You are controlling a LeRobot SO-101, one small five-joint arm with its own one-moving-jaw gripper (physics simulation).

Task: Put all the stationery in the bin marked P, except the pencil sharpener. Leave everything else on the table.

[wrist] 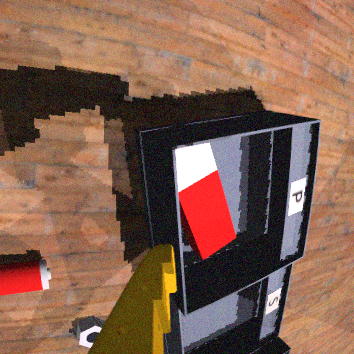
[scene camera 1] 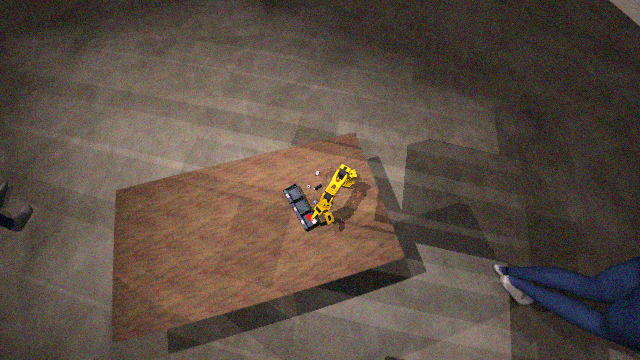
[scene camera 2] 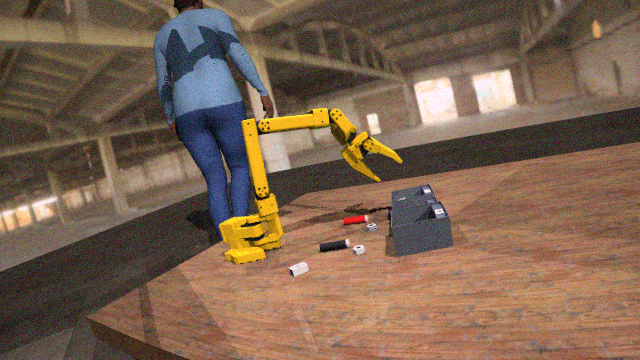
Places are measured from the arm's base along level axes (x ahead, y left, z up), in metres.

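Where they show: hand, tool point: [wrist: 173, 261] [scene camera 1: 319, 215] [scene camera 2: 379, 179]; arm's base, link origin: [scene camera 2: 262, 252].
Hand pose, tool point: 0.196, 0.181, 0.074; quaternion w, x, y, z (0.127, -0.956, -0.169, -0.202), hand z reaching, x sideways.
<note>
Things, the pixels of their centre, and the offset from my tool point, as dx, dy, dz.
- white eraser, body centre: [wrist: 197, 196] [scene camera 1: 311, 218] +0.046, -0.006, -0.060
- P label, body centre: [wrist: 296, 196] +0.095, +0.002, -0.039
- small white block, body centre: [scene camera 2: 298, 269] [scene camera 1: 317, 173] -0.062, -0.262, -0.068
- red battery, body centre: [scene camera 2: 356, 220] -0.049, -0.050, -0.067
- black battery, body centre: [scene camera 2: 335, 245] [scene camera 1: 317, 187] -0.039, -0.177, -0.067
- hex nut, body centre: [wrist: 91, 331] [scene camera 2: 371, 227] -0.001, -0.094, -0.070
A red and white eraser [wrist: 207, 215] [scene camera 1: 309, 217] lies tilted inside the bin marked P [wrist: 162, 200], leaning along its side wall. The P label [wrist: 297, 196] shows on the far inner side. My gripper [scene camera 2: 391, 171] is open and empty, its tips above the bin unit [scene camera 2: 422, 238] [scene camera 1: 300, 205]. In the wrist view, one notched jaw [wrist: 142, 305] shows beside the P bin wall; the moving jaw is out of the picture. A small white block [scene camera 2: 299, 269] [scene camera 1: 317, 173], possibly the pencil sharpener, lies on the table near the arm's base.
A red battery [scene camera 2: 354, 220] [wrist: 20, 278] and a black battery [scene camera 2: 333, 245] [scene camera 1: 318, 187] lie between the arm base and the bins. One hex nut [scene camera 2: 371, 227] [wrist: 90, 336] lies near the red battery, another nut [scene camera 2: 358, 249] near the black one. The S bin adjoins the P bin.
</note>
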